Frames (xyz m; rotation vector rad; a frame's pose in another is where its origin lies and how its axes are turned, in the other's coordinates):
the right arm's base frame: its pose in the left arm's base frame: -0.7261 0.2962 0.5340 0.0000 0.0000 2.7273
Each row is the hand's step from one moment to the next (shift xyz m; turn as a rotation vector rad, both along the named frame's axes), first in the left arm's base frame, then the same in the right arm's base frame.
Working: the left arm's base frame: its pose in the right arm's base frame: -0.7839 -0.0211 -0.5340 0.0000 0.0000 -2.7273

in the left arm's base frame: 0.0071 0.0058 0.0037 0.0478 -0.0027 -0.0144
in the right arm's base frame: -0.0042 -0.0082 0.0037 -0.0448 -0.0168 -0.0144
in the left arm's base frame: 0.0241 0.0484 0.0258 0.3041 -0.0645 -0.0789
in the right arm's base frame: -0.0026 -0.0540 0.0258 -0.3043 -0.0634 -0.0789
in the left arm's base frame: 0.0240 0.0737 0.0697 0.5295 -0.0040 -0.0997
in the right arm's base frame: 0.0077 -0.0771 0.0697 -0.4863 -0.2095 -0.0997
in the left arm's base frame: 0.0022 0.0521 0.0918 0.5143 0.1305 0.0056
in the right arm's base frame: 0.0190 -0.0486 0.0918 -0.4183 -0.3265 0.0056
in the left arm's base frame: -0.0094 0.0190 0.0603 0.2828 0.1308 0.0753
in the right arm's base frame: 0.0163 -0.0136 0.0603 -0.2062 -0.2336 0.0753
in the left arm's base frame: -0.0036 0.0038 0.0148 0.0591 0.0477 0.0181
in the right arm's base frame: 0.0048 -0.0020 0.0148 -0.0349 -0.0675 0.0181
